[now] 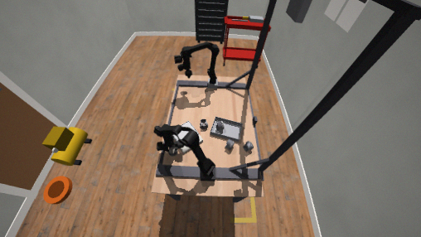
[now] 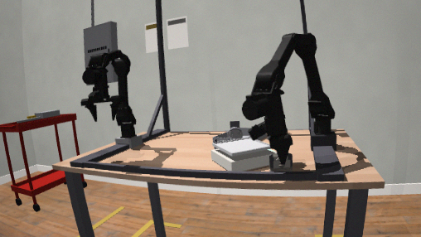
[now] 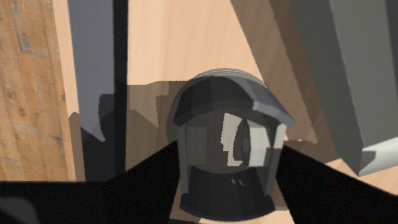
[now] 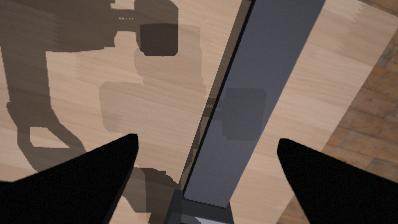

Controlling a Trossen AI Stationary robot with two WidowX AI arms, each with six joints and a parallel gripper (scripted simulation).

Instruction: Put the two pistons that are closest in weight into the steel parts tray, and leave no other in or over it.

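Note:
Right now my left hand is 410 mm past the steel parts tray, 220 mm to the left of it and 50 mm above it. From my left hand the other things lie so: scale plate (140 mm to the right, 80 mm behind, 10 mm below); white scale (130 mm to the right, 80 mm behind, 30 mm below).

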